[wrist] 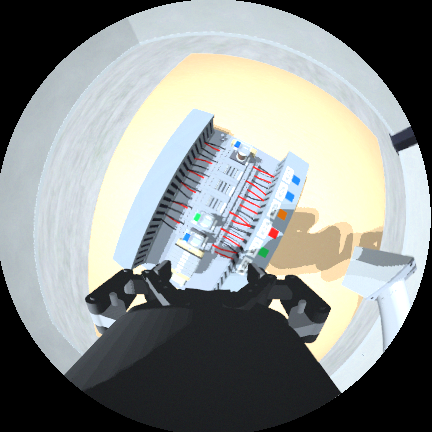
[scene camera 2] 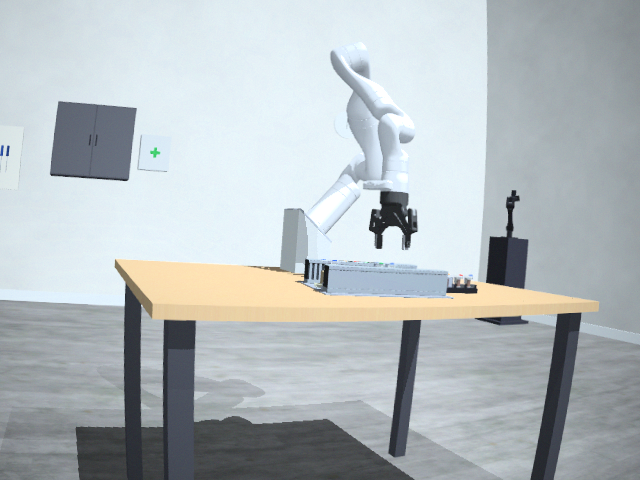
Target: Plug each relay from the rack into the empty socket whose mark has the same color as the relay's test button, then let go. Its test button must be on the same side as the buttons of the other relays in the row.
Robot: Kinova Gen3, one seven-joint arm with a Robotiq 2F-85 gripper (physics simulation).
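Where they show: gripper, fingertip midpoint: (wrist: 208, 270) (scene camera 2: 391, 249); arm's base at its link origin: (wrist: 389, 288) (scene camera 2: 311, 228).
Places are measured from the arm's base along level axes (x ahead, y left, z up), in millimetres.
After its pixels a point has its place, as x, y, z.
Note:
My gripper (scene camera 2: 392, 246) {444, 39, -38} (wrist: 208, 270) {444, 39, -38} is open and empty above the socket panel. In the wrist view, a relay with a blue button (wrist: 237, 144) {463, -128, -71} sits at the row's far end. A relay with a green button (wrist: 197, 217) {479, -10, -71} and one with a blue button (wrist: 186, 237) {484, 19, -71} sit at the near end. Their buttons face the left duct. Three empty sockets (wrist: 231, 171) {459, -100, -116} (wrist: 224, 187) {461, -68, -108} (wrist: 216, 202) {465, -41, -108} lie between, beside blue (wrist: 290, 196) {364, -85, -77}, orange (wrist: 282, 214) {369, -55, -77} and red (wrist: 273, 233) {373, -25, -77} marks. The black rack (scene camera 2: 471, 290) {529, 249, -132} holds relays with reddish and blue tops; it does not show in the wrist view.
A long grey duct (scene camera 2: 386, 282) {578, -48, -109} (wrist: 167, 182) {539, -42, -77} borders the row on one side, and a marked duct stands on the other. Red and black wires run between ducts and sockets. A ribbed block (wrist: 186, 263) {476, 62, -93} lies at the row's near end. Everything stands on the wooden table (scene camera 2: 217, 289) {541, -432, -140}.

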